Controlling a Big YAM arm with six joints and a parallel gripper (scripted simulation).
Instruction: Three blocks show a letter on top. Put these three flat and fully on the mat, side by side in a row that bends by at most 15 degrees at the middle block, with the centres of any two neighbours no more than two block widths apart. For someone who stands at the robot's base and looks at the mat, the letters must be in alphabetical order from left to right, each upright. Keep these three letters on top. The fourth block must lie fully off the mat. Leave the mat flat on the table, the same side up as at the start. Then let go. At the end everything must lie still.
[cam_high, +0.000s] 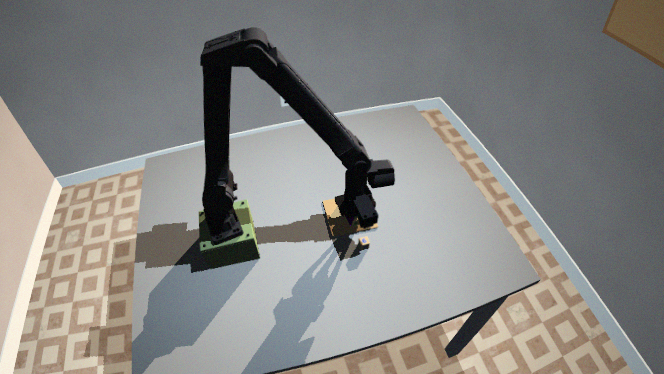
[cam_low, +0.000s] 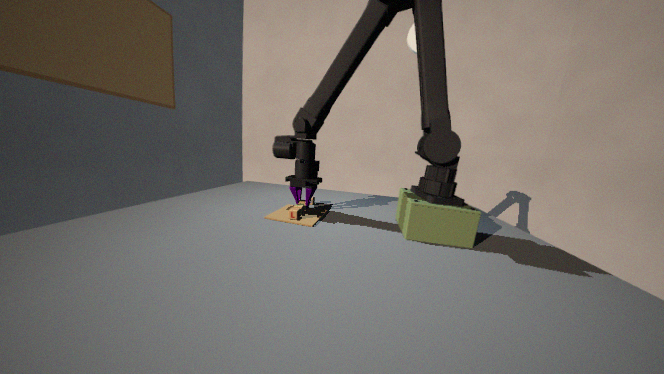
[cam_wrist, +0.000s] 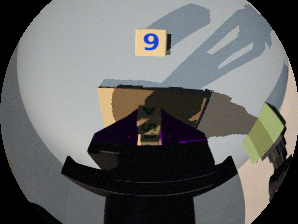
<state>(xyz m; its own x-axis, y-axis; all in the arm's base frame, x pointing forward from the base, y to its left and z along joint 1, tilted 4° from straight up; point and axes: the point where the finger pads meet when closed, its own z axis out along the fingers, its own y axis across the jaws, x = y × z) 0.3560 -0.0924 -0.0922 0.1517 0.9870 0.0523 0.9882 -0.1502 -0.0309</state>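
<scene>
Now: hand 40 mm to the right of the block and 10 mm short of it. From my hand the other things lie so: tan mat (40 mm to the left, 10 mm below, 10 mm ahead).
</scene>
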